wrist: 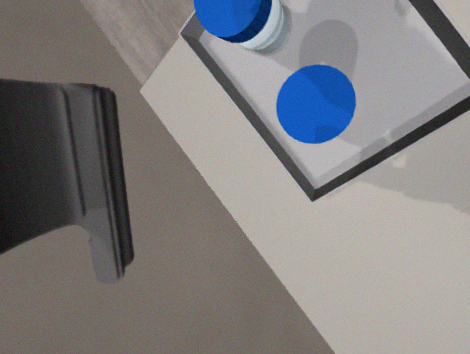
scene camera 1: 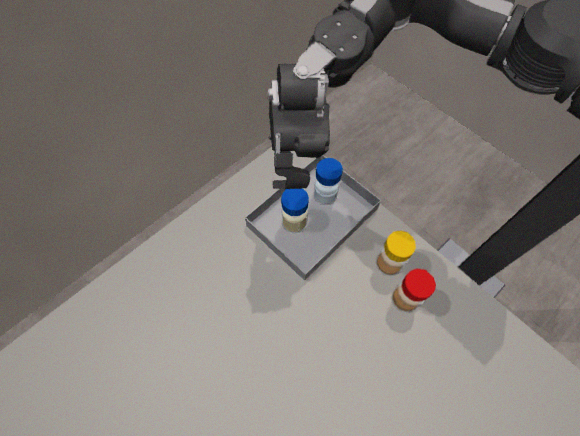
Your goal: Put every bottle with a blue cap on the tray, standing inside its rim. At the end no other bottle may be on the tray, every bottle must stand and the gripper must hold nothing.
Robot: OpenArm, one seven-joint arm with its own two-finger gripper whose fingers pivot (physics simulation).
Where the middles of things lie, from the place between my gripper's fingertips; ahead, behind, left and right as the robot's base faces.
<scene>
My hand is 120 mm past the blue-capped bottle (scene camera 1: pixel 328 171) and 190 mm above it. Round my hand: grey tray (scene camera 1: pixel 328 226) (60 mm behind, 20 mm to the left, 220 mm below); red-capped bottle (scene camera 1: pixel 418 285) (70 mm behind, 280 mm to the left, 190 mm below); yellow-capped bottle (scene camera 1: pixel 399 246) (100 mm behind, 210 mm to the left, 190 mm below).
</scene>
